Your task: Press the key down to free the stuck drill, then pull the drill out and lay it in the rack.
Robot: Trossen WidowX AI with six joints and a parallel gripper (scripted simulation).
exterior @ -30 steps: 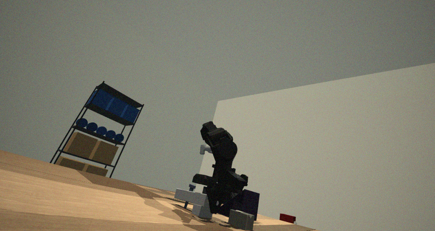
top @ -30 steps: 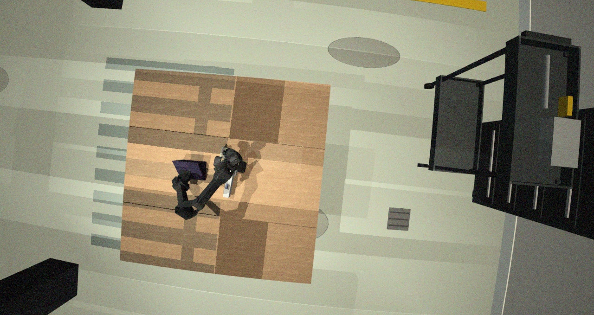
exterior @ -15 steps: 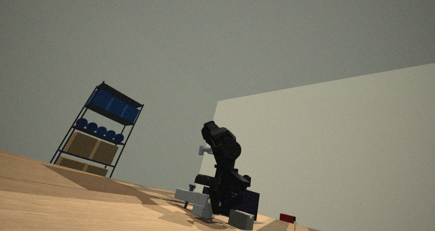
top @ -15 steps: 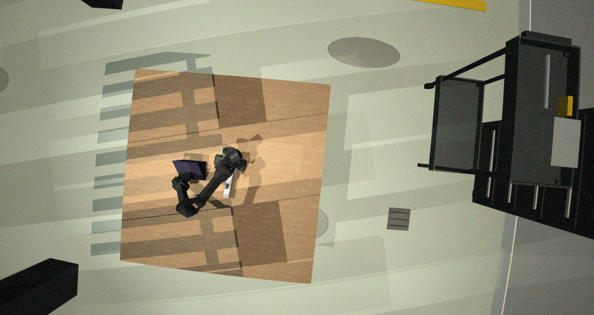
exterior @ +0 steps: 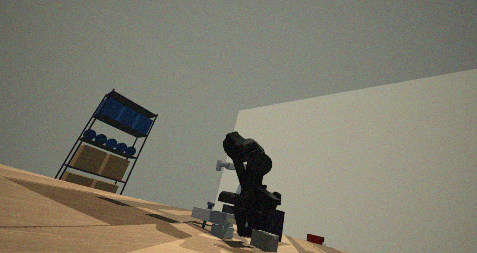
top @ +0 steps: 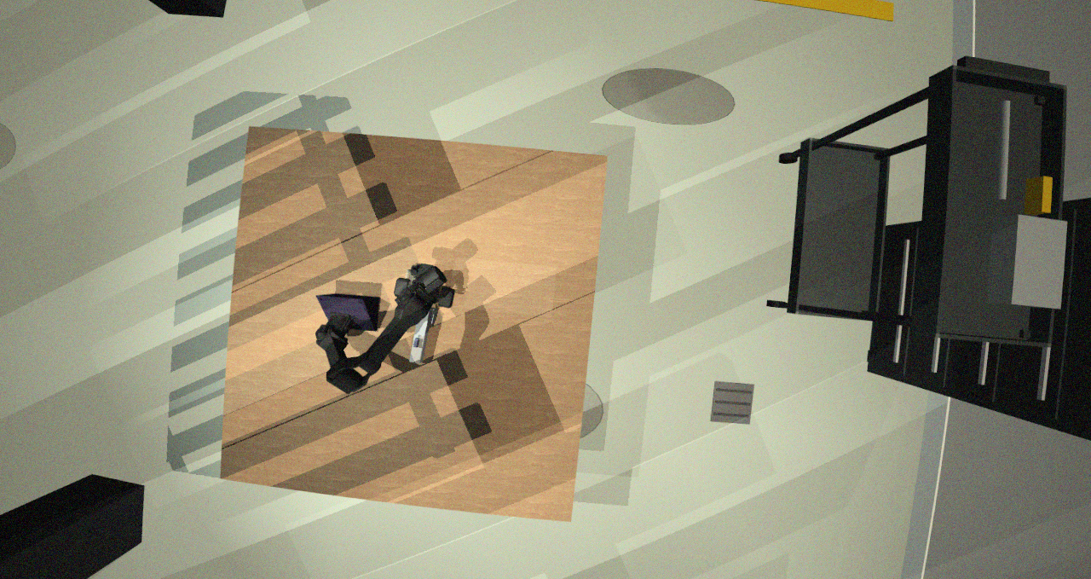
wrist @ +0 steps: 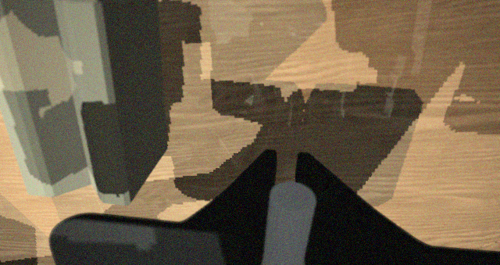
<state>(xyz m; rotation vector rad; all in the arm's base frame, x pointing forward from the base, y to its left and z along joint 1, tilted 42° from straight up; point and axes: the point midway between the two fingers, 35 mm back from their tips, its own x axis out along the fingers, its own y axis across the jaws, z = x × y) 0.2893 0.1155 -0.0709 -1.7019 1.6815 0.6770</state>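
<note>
Right now my gripper tip is 60 mm to the left of the drill and 30 mm below it. The rest, counted from my gripper tip: key (10 mm behind, 170 mm to the right, 30 mm above); then housing (10 mm behind, 140 mm to the right, 20 mm above); then rack (70 mm behind, 30 mm to the left).
</note>
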